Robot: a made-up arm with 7 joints.
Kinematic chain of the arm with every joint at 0, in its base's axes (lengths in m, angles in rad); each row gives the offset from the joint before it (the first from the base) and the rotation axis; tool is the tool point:
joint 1: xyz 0 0.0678 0 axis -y
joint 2: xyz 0 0.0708 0 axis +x
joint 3: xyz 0 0 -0.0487 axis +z
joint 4: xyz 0 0 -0.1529 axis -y
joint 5: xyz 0 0 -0.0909 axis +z
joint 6: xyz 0 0 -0.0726 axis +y
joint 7: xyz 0 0 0 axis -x
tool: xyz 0 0 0
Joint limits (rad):
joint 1: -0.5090..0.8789
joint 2: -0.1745..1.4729
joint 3: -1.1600..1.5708
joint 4: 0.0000..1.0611
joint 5: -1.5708..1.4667
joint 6: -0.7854..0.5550
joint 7: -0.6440..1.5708
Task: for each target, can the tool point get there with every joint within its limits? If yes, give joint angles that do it. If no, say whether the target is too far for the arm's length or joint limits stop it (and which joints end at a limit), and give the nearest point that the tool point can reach.
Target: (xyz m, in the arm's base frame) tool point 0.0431 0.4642 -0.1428
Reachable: yes | joints 0.1966 0.9722 1.3383 0.3923 -1.0794 0.3258 0.8910
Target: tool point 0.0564 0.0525 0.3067
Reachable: no: joint limits stop it (at a limit: joint 1, joint 2, joint 4) | nearest point 0.0509 0.4251 0.1219 | short by 0.416 m
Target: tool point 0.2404 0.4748 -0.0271
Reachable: no: too far | nearest point 0.1929 0.4264 -0.0387 | short by 0.069 m
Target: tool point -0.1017 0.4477 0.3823
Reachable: no: too far | nearest point -0.0205 0.4303 0.1184 | short by 0.277 m
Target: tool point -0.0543 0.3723 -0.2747
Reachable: yes | joints -0.2339 0.6657 0.7934 0.0948 0.0447 0.4249 0.6392
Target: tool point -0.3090 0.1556 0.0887
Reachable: no: joint limits stop it (at a limit: joint 1, joint 2, joint 3, joint 4) | nearest point -0.0882 0.4326 0.0731 | short by 0.355 m
